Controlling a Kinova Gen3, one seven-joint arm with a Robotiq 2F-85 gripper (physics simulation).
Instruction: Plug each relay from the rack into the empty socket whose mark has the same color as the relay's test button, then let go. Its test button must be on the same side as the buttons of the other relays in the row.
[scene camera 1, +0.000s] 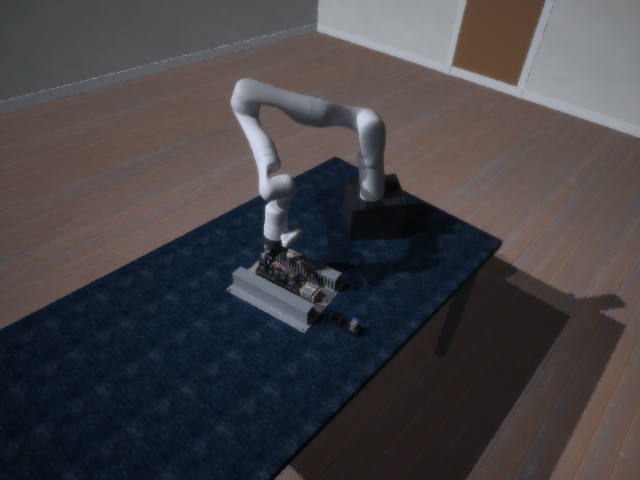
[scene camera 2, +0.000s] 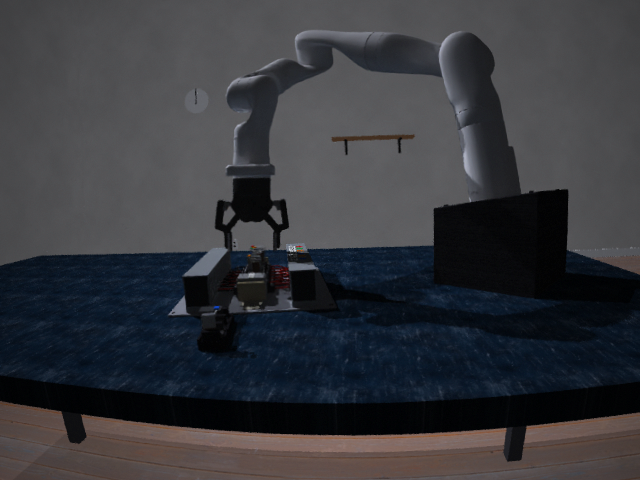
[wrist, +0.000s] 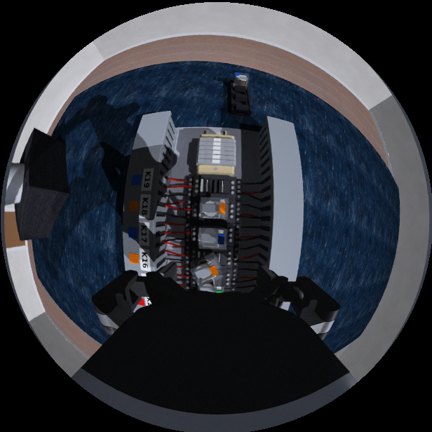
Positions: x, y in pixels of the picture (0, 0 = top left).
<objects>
My gripper (scene camera 2: 252, 250): 0.83 m from the lens. A black rack (scene camera 2: 204, 342) is 0.52 m from the lens.
</objects>
